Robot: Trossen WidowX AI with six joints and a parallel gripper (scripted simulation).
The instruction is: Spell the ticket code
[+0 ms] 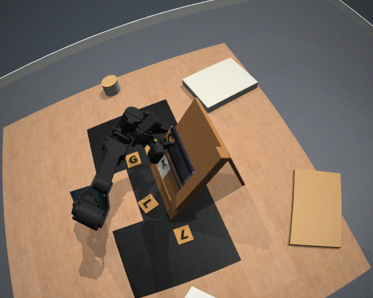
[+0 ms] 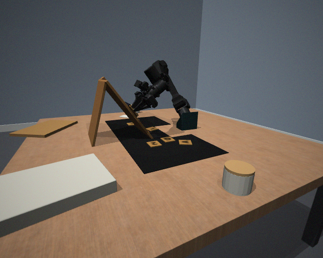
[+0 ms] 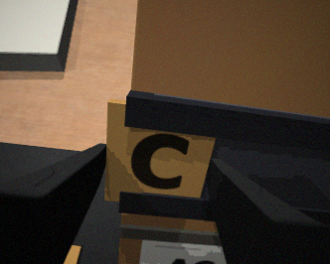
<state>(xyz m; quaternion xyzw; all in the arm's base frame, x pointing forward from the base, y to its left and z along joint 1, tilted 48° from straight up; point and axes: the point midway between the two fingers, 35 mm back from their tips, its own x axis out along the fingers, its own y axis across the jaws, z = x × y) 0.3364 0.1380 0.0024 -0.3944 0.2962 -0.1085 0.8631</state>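
The white ticket is 5 cm behind my gripper tip, 4 cm to the right of it and 8 cm below it. Round my gripper tip: flat tan panel 42 cm ahead, 39 cm to the right, 15 cm below; black mat 16 cm behind, 8 cm to the right, 15 cm below; tile 8 cm behind, 9 cm to the left, 15 cm below.
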